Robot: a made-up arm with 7 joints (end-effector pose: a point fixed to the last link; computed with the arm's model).
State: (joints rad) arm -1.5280 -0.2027 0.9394 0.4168 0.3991 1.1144 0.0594
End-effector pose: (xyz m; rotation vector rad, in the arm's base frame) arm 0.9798 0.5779 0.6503 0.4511 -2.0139 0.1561
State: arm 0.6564 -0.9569 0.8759 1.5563 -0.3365 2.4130 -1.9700
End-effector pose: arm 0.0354 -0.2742 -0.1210 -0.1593 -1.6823 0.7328
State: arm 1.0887 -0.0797 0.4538 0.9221 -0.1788 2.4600 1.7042
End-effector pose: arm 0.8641 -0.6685 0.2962 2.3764 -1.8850 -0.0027
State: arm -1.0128 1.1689 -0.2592 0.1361 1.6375 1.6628 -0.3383
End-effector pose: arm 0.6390 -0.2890 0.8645 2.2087 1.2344 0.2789
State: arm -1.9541 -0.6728 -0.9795 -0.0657 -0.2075 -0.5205 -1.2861
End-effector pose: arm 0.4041 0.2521 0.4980 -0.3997 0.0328 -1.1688
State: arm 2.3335 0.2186 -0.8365 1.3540 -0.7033 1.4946 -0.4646
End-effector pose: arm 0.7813 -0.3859 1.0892 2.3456 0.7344 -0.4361
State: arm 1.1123 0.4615 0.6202 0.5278 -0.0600 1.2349 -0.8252
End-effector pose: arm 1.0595 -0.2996 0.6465 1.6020 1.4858 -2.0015
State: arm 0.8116 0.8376 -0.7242 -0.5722 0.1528 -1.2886 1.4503
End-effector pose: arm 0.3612 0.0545 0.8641 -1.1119 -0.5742 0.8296
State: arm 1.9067 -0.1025 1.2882 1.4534 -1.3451 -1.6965 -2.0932
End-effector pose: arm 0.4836 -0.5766 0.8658 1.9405 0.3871 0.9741
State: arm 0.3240 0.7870 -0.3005 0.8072 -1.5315 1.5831 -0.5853
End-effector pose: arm 0.6381 -0.2093 0.3594 -1.9330 -0.2010 -0.0950
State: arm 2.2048 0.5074 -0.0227 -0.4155 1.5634 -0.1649 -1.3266
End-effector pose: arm 0.9988 -0.0236 0.4077 -0.6337 -0.1212 2.7845
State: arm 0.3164 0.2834 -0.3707 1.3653 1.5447 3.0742 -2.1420
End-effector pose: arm 0.9986 -0.1514 0.5086 0.6216 0.2936 -0.3924
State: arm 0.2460 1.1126 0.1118 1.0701 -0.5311 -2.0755 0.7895
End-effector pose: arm 1.0278 -0.2407 0.5270 1.9084 -1.2342 0.6499
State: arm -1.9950 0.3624 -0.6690 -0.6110 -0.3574 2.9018 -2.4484
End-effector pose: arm 0.4788 -0.1369 0.4745 -0.3107 -2.2231 1.2052
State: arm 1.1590 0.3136 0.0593 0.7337 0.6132 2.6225 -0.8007
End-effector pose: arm 1.0511 -0.3322 0.6215 0.9498 0.6026 -1.0755
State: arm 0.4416 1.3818 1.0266 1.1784 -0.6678 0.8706 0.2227
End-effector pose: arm 0.9523 -0.1013 0.6979 -1.6947 -0.6475 1.1453
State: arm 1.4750 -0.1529 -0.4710 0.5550 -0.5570 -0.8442 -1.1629
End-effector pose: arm 0.5288 -0.5551 0.7868 -1.6333 -2.3820 -0.9801
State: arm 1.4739 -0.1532 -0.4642 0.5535 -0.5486 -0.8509 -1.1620
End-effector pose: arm 0.5323 -0.5554 0.7883 -1.6245 -2.3741 -0.9706
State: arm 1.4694 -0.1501 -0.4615 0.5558 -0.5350 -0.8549 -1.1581
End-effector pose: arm 0.5373 -0.5573 0.7884 -1.6060 -2.3649 -0.9590
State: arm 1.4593 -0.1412 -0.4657 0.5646 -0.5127 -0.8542 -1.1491
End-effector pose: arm 0.5449 -0.5617 0.7860 -1.5710 -2.3540 -0.9433
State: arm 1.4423 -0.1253 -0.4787 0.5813 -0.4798 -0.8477 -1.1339
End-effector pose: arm 0.5557 -0.5688 0.7806 -1.5160 -2.3422 -0.9222
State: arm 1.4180 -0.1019 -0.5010 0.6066 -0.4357 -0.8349 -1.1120
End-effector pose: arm 0.5705 -0.5781 0.7718 -1.4399 -2.3308 -0.8938
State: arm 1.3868 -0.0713 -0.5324 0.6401 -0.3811 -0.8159 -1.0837
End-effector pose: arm 0.5898 -0.5886 0.7597 -1.3439 -2.3225 -0.8571
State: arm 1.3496 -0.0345 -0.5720 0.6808 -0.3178 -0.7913 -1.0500
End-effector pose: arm 0.6135 -0.5986 0.7448 -1.2317 -2.3200 -0.8118
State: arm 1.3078 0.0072 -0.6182 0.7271 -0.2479 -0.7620 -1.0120
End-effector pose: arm 0.6411 -0.6063 0.7282 -1.1081 -2.3258 -0.7578
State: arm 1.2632 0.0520 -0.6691 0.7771 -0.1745 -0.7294 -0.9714
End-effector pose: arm 0.6716 -0.6100 0.7115 -0.9794 -2.3416 -0.6972
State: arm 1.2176 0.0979 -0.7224 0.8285 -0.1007 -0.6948 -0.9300
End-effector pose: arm 0.7029 -0.6091 0.6961 -0.8525 -2.3676 -0.6330
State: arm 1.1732 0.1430 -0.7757 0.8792 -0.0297 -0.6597 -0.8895
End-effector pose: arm 0.7332 -0.6036 0.6835 -0.7337 -2.4027 -0.5685
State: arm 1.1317 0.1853 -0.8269 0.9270 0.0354 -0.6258 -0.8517
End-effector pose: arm 0.7604 -0.5946 0.6744 -0.6280 -2.4442 -0.5082
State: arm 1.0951 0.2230 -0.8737 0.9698 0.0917 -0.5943 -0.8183
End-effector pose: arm 0.7828 -0.5840 0.6688 -0.5398 -2.4887 -0.4557
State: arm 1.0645 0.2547 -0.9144 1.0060 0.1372 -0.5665 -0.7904
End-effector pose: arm 0.7999 -0.5734 0.6659 -0.4709 -2.5318 -0.4141
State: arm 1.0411 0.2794 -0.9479 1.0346 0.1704 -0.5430 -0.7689
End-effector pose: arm 0.8117 -0.5646 0.6647 -0.4219 -2.5699 -0.3850
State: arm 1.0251 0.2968 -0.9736 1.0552 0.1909 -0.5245 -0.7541
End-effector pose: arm 0.8187 -0.5586 0.6642 -0.3913 -2.6002 -0.3691
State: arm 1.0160 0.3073 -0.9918 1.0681 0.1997 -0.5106 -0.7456
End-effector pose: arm 0.8217 -0.5555 0.6637 -0.3769 -2.6217 -0.3649
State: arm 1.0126 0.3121 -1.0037 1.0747 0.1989 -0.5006 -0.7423
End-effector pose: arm 0.8219 -0.5550 0.6629 -0.3751 -2.6350 -0.3703
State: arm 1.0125 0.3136 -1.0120 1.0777 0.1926 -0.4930 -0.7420
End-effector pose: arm 0.8204 -0.5561 0.6619 -0.3802 -2.6435 -0.3812
